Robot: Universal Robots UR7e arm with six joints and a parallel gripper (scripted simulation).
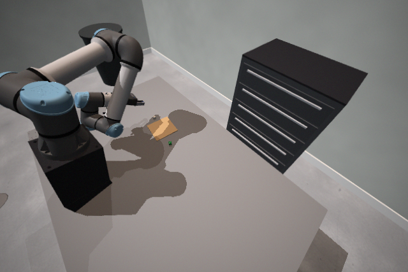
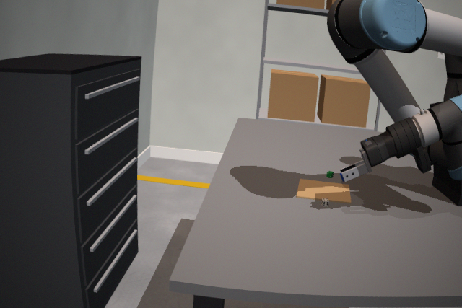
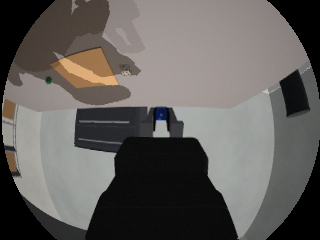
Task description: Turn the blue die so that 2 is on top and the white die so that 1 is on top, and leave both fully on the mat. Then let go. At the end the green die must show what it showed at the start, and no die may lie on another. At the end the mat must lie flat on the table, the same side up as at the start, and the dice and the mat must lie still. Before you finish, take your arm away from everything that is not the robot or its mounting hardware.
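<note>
My hand is 50 mm short of the white die, 60 mm to the left of it and 100 mm above it. From my hand the other things lie so: orange mat (60 mm ahead, 160 mm to the right, 110 mm below); then green die (60 mm ahead, 290 mm to the right, 100 mm below); then blue die (10 mm ahead, 10 mm below).
</note>
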